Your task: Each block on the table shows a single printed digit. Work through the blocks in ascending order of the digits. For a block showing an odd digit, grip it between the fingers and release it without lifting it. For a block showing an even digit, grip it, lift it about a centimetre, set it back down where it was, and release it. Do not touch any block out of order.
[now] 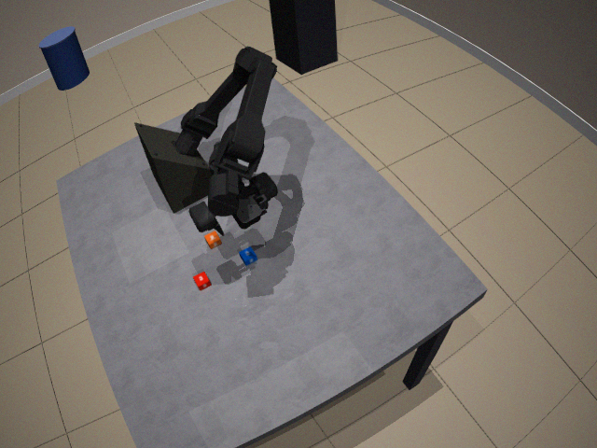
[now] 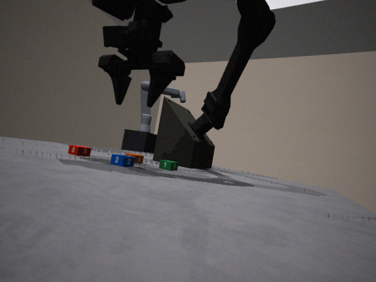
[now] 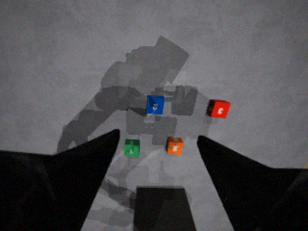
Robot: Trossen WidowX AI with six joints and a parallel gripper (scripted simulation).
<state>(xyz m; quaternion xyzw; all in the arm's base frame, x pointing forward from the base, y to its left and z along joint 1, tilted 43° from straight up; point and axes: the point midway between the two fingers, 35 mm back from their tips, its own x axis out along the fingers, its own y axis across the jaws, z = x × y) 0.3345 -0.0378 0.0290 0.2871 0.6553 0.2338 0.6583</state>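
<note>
Right now my gripper tip is 10 cm past the green block, 5 cm to the right of it and 11 cm above it. The rest, counted from my gripper tip: orange block (10 cm behind, 5 cm to the right, 11 cm below); then blue block (11 cm below); then red block (13 cm to the right, 11 cm below).
</note>
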